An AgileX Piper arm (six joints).
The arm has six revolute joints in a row. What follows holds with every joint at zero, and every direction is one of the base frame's. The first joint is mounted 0.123 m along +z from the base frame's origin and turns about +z. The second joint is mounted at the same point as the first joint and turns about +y. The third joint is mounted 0.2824 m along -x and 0.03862 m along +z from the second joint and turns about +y. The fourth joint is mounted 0.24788 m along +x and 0.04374 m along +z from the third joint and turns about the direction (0.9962, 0, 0.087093). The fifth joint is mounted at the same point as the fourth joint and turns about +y. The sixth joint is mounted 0.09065 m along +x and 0.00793 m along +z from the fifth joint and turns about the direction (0.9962, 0, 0.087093). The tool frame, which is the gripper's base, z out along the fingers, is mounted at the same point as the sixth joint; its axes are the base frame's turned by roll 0, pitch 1.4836 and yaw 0 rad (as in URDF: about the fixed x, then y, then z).
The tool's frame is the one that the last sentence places.
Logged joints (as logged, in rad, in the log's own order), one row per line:
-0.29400 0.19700 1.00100 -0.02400 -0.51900 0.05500
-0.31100 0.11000 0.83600 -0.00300 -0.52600 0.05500
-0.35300 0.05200 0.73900 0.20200 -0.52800 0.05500
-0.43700 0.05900 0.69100 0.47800 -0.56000 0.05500
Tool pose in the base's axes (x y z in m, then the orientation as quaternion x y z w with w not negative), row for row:
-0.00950 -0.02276 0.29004 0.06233 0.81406 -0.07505 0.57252
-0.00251 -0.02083 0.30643 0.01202 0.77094 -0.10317 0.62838
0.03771 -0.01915 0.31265 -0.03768 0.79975 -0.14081 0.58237
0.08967 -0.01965 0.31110 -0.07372 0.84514 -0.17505 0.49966
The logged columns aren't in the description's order. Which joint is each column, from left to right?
Columns, left to right: joint 4, joint 6, joint 5, joint 2, joint 3, joint 1.
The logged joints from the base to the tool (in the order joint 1, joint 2, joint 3, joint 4, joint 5, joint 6), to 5 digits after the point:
0.05500 -0.02400 -0.51900 -0.29400 1.00100 0.19700
0.05500 -0.00300 -0.52600 -0.31100 0.83600 0.11000
0.05500 0.20200 -0.52800 -0.35300 0.73900 0.05200
0.05500 0.47800 -0.56000 -0.43700 0.69100 0.05900

